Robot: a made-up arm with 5 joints. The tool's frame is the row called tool.
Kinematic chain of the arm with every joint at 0, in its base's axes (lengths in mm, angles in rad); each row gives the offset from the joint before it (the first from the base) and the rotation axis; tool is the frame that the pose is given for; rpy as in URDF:
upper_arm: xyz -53 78 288 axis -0.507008 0.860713 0.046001
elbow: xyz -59 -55 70 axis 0.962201 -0.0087 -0.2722
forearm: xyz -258 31 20 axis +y
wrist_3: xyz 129 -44 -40 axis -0.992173 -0.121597 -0.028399
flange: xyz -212 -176 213 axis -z
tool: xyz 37 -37 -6 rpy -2.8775 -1.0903 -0.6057
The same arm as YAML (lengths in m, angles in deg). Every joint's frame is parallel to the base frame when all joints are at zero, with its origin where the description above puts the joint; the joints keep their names.
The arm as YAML. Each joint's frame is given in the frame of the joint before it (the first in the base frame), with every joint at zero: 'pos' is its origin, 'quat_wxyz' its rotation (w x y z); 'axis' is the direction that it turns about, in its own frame. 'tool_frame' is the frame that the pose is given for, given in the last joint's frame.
length_unit: m
angle_unit: deg
joints:
  - joint: upper_arm
    pos: [-0.053, 0.078, 0.288]
    quat_wxyz: [1.0, 0.0, 0.0, 0.0]
    axis: [-0.507008, 0.860713, 0.046001]
  - joint: elbow
    pos: [-0.059, -0.055, 0.07]
    quat_wxyz: [1.0, 0.0, 0.0, 0.0]
    axis: [0.962201, -0.0087, -0.2722]
  - joint: forearm
    pos: [-0.258, 0.031, 0.02]
    quat_wxyz: [1.0, 0.0, 0.0, 0.0]
    axis: "+y"
  - joint: wrist_3
    pos: [0.129, -0.044, -0.04]
    quat_wxyz: [1.0, 0.0, 0.0, 0.0]
    axis: [-0.992173, -0.121597, -0.028399]
  - joint: flange
    pos: [-0.212, -0.176, 0.213]
    quat_wxyz: [1.0, 0.0, 0.0, 0.0]
    axis: "-z"
tool_frame:
  pos: [0.037, -0.037, -0.006]
  quat_wxyz: [0.045851, 0.829394, -0.187625, 0.524214]

